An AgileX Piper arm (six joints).
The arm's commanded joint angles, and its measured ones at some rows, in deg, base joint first. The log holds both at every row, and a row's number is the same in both.
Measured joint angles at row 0:
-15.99 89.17 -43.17 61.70 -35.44 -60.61
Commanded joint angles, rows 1 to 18:
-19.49 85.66 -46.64 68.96 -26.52 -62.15
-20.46 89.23 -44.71 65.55 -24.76 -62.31
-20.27 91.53 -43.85 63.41 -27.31 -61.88
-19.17 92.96 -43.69 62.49 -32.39 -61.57
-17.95 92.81 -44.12 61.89 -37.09 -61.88
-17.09 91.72 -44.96 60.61 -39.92 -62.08
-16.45 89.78 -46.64 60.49 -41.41 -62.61
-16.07 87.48 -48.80 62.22 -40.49 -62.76
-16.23 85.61 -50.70 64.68 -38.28 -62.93
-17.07 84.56 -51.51 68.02 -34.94 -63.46
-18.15 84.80 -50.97 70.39 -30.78 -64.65
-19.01 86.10 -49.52 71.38 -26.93 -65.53
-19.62 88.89 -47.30 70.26 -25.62 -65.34
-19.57 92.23 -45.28 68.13 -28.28 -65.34
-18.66 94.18 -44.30 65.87 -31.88 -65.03
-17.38 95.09 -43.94 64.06 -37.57 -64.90
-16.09 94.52 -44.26 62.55 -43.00 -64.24
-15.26 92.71 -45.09 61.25 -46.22 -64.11
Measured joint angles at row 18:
-18.49 91.87 -45.62 66.65 -33.91 -64.44
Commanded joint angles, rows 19 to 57:
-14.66 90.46 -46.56 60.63 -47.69 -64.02
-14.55 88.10 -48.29 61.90 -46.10 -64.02
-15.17 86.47 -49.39 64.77 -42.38 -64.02
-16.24 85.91 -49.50 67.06 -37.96 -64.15
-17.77 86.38 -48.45 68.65 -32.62 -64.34
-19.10 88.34 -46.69 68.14 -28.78 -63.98
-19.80 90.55 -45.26 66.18 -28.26 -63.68
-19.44 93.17 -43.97 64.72 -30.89 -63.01
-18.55 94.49 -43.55 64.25 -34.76 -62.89
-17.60 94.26 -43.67 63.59 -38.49 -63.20
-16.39 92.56 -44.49 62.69 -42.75 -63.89
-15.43 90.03 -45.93 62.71 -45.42 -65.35
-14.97 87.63 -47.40 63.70 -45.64 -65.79
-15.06 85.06 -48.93 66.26 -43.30 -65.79
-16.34 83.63 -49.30 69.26 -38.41 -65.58
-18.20 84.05 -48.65 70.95 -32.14 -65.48
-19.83 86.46 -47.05 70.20 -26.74 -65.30
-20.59 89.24 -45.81 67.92 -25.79 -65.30
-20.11 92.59 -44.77 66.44 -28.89 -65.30
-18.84 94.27 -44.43 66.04 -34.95 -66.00
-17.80 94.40 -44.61 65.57 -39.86 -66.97
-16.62 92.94 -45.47 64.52 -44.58 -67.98
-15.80 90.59 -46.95 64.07 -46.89 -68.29
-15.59 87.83 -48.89 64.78 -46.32 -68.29
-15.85 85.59 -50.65 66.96 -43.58 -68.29
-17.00 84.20 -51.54 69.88 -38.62 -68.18
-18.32 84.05 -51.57 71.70 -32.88 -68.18
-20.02 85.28 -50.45 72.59 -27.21 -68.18
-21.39 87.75 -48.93 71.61 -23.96 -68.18
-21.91 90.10 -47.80 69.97 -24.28 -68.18
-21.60 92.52 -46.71 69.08 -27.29 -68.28
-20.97 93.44 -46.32 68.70 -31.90 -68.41
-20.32 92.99 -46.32 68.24 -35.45 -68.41
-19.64 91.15 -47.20 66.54 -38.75 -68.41
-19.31 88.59 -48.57 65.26 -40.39 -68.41
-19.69 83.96 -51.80 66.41 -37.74 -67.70
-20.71 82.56 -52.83 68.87 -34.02 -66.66
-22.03 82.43 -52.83 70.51 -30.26 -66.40
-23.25 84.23 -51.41 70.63 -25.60 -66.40
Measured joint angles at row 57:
-19.77 87.39 -49.93 69.37 -32.88 -67.60
